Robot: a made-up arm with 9 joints.
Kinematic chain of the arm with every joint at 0, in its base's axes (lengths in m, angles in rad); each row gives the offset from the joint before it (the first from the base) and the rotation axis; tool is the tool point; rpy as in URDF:
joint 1: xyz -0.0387 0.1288 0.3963 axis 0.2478 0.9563 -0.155
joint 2: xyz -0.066 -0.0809 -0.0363 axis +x
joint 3: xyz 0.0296 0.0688 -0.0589 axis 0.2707 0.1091 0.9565
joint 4: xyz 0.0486 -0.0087 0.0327 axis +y
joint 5: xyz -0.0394 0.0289 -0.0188 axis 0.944 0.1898 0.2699
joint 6: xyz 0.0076 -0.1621 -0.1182 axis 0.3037 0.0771 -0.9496
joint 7: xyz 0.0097 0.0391 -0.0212 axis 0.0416 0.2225 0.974
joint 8: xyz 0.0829 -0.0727 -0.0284 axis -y
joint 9: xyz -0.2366 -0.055 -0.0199 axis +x
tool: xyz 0.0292 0.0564 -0.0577 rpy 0 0 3.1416
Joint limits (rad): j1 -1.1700..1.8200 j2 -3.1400..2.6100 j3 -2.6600..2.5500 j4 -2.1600..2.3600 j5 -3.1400..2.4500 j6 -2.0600..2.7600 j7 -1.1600..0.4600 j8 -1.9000..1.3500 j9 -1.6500..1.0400
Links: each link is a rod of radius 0.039 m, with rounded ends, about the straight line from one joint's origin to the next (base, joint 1, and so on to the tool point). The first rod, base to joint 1, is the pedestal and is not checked.
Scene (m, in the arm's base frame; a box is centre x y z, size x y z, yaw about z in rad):
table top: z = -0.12
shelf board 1: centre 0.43 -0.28 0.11 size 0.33 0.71 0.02 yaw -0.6
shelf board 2: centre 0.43 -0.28 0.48 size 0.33 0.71 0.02 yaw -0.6
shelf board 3: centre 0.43 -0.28 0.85 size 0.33 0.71 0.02 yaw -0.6
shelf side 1: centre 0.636 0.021 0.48 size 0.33 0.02 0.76 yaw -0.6
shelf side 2: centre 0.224 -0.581 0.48 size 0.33 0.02 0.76 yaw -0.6
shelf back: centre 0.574 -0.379 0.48 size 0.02 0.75 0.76 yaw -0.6
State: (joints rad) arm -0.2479 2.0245 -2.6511 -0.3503 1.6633 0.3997 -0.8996 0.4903 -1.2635
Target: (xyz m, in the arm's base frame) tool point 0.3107 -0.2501 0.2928
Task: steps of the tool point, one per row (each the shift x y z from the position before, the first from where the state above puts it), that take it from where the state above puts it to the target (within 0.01 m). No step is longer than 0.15 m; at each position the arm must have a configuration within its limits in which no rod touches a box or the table.
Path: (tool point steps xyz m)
1: 0.0841 -0.0596 0.0462
2: 0.0764 -0.0954 -0.0280
3: 0.0262 -0.1041 -0.0949
4: 0.0518 -0.1247 0.0090
5: 0.0069 -0.1420 0.0053
6: -0.0460 -0.1420 -0.0067

